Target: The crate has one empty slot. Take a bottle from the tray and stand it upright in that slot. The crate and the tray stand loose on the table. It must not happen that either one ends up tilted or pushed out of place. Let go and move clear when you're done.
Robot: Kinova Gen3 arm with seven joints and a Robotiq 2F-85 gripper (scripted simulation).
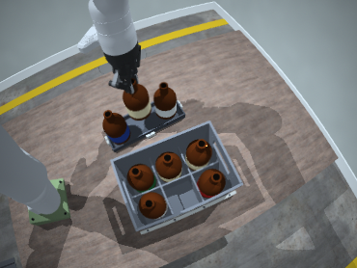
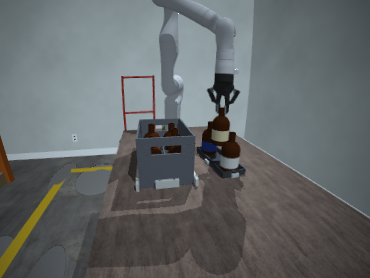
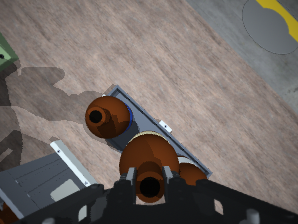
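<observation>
My hand is 7 cm above the cream-label bottle. Round my hand: tray 22 cm below; then blue-label bottle 15 cm below, 9 cm behind, 1 cm to the left; then white-label bottle 15 cm below, 9 cm ahead, 1 cm to the right.
</observation>
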